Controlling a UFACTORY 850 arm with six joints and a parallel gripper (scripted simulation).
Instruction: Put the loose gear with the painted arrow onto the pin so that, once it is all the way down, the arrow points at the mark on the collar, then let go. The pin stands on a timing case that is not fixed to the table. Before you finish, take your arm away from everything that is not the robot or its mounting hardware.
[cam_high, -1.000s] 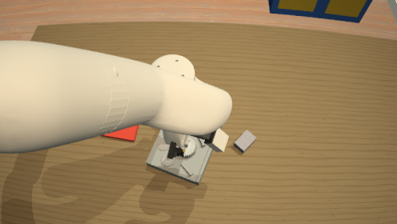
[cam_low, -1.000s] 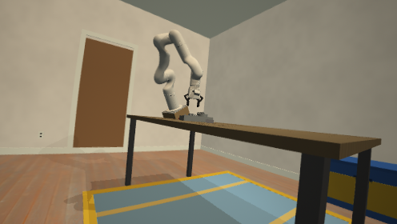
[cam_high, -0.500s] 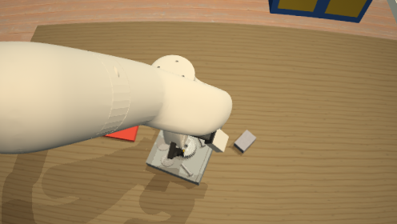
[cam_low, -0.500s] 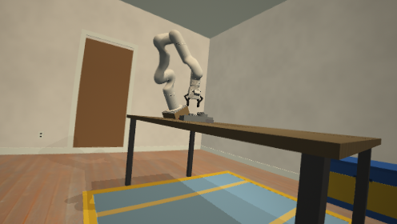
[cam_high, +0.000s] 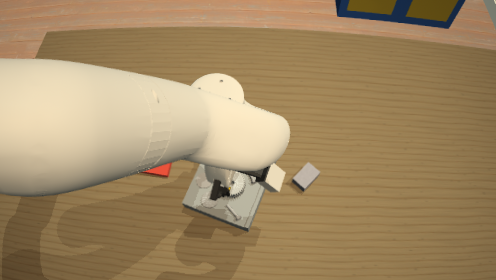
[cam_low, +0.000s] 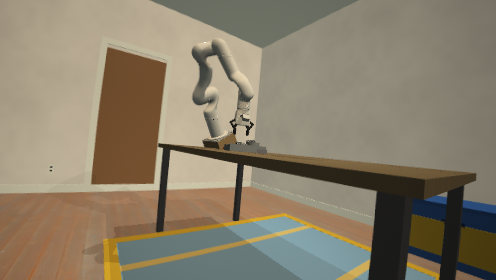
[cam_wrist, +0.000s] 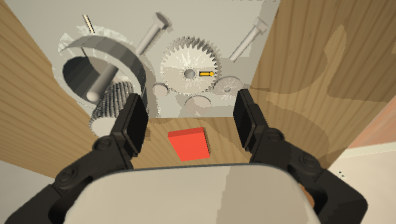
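The pale toothed gear is 70 mm below my hand. Also, from my hand: flat red block (230 mm behind, 110 mm below, 70 mm to the left).
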